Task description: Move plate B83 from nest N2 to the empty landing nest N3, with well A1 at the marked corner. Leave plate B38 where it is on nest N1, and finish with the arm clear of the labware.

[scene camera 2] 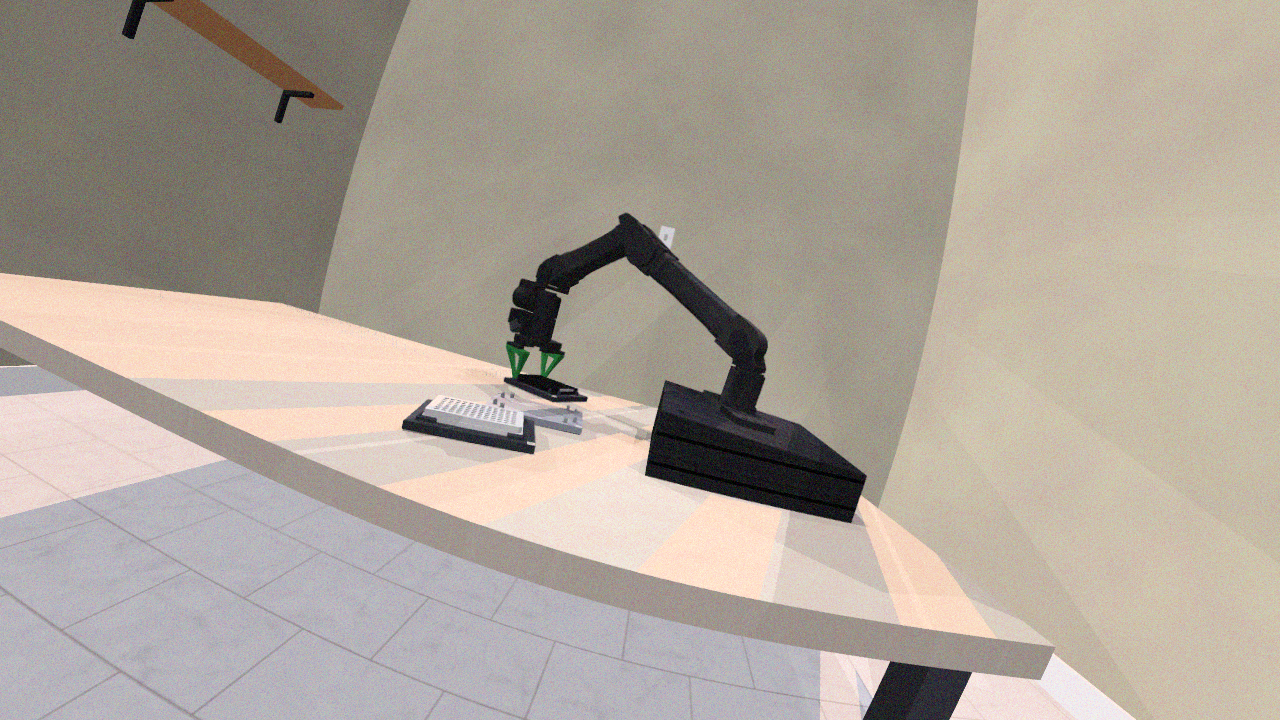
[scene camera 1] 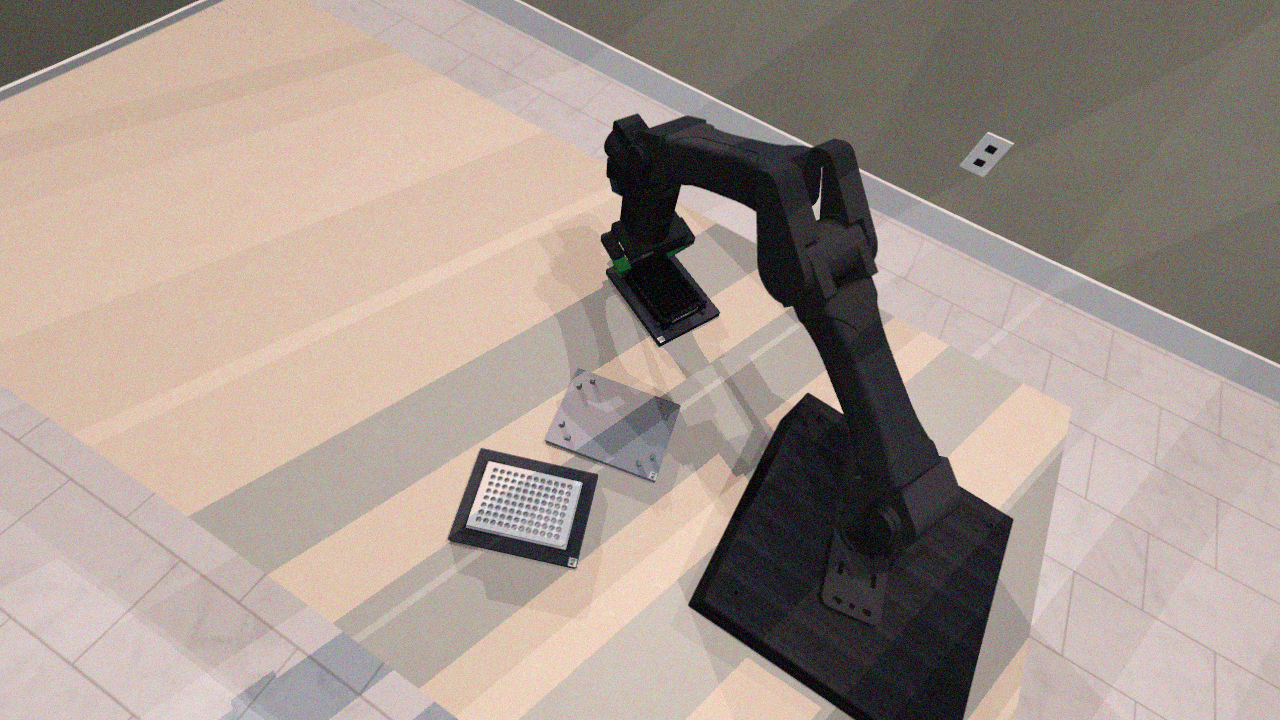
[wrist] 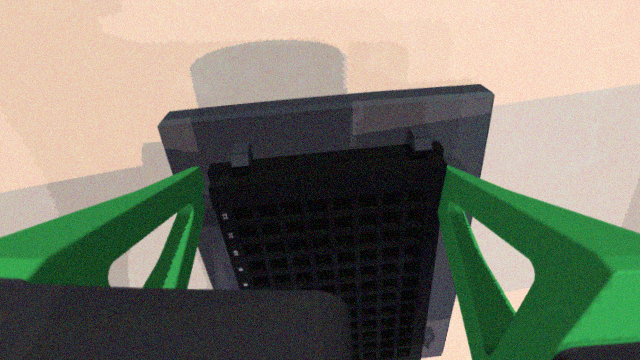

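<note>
The black plate B83 lies on its dark nest N2 at the far end of the row. My gripper is open. Its green fingers reach down on either side of the plate's far end, close to its long edges, with nothing gripped. The grey landing nest N3 lies empty in the middle. The white plate B38 sits on its black nest N1 nearest the front.
The arm's black base block stands to the right of the nests. The table's curved front edge runs below them. A wall shelf hangs high at the far left.
</note>
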